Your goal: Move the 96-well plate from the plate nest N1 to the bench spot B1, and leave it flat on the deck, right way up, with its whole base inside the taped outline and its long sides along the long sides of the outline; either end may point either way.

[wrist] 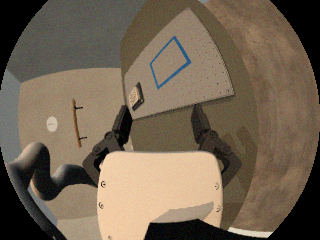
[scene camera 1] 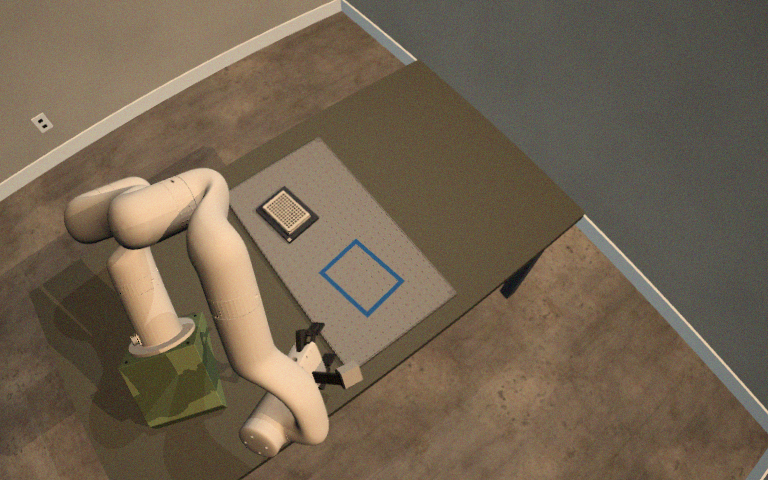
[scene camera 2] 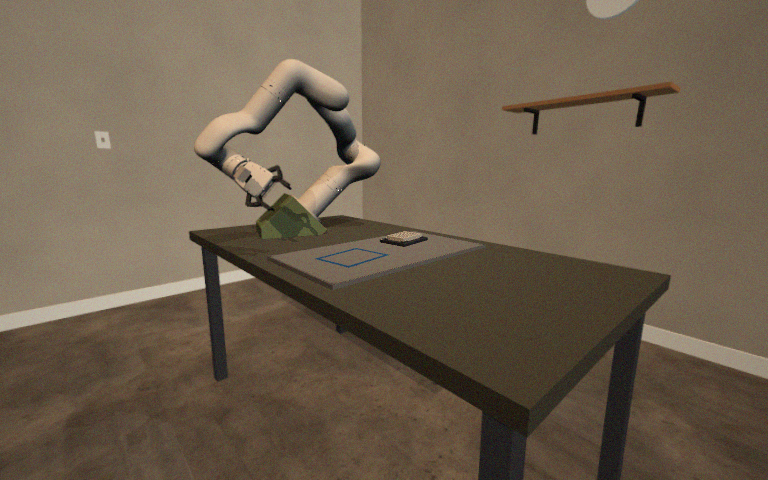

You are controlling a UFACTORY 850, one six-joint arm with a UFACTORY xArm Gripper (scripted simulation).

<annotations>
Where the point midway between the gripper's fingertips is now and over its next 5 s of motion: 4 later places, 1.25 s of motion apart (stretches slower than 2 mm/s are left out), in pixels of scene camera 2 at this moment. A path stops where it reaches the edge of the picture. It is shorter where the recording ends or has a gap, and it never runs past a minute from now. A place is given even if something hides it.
My gripper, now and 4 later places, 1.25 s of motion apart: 281, 198; 322, 200; 363, 207; 392, 214; 404, 215
</annotations>
